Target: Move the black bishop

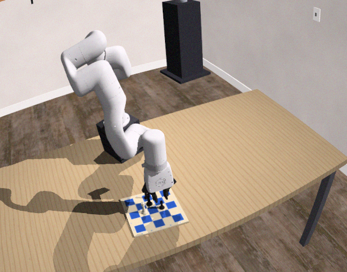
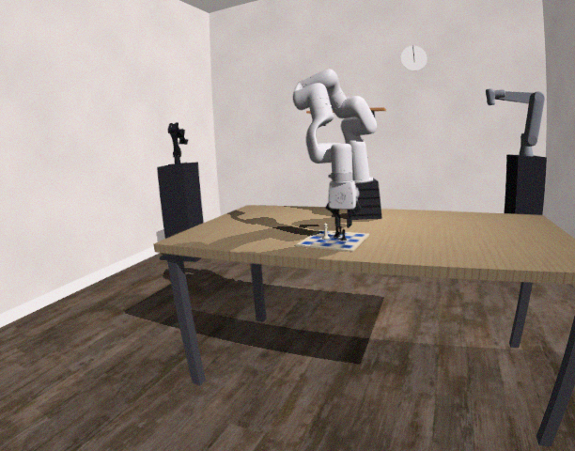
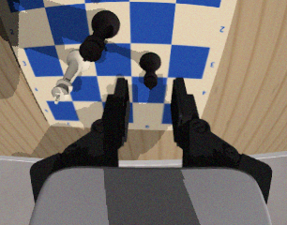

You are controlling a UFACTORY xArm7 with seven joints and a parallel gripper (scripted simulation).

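Now: hand 50 mm past the tall black piece, 30 mm to the left of it and 40 mm above it. The rest, counted from my hand: white piece (20 mm behind, 70 mm to the right, 40 mm below); then blue-and-cream chessboard (10 mm behind, 40 mm to the right, 70 mm below).
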